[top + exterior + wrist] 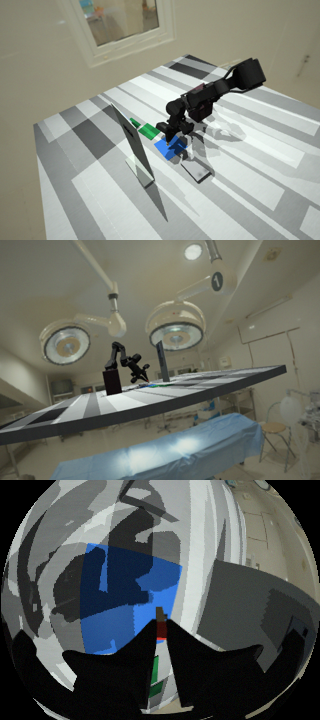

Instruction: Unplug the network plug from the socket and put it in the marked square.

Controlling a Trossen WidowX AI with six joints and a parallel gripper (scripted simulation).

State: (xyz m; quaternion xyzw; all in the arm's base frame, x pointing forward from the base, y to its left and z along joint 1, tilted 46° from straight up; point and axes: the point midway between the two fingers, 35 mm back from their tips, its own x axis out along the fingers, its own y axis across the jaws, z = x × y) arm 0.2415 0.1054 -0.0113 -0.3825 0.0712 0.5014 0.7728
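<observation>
Now: the blue square 10 mm behind my gripper tip and 40 mm below it. From my gripper tip the other things lie so: flat grey plate (30 mm behind, 160 mm to the left, 30 mm below); grey upright panel (160 mm ahead, 30 mm to the left, 110 mm above); network plug (right at my gripper tip).
</observation>
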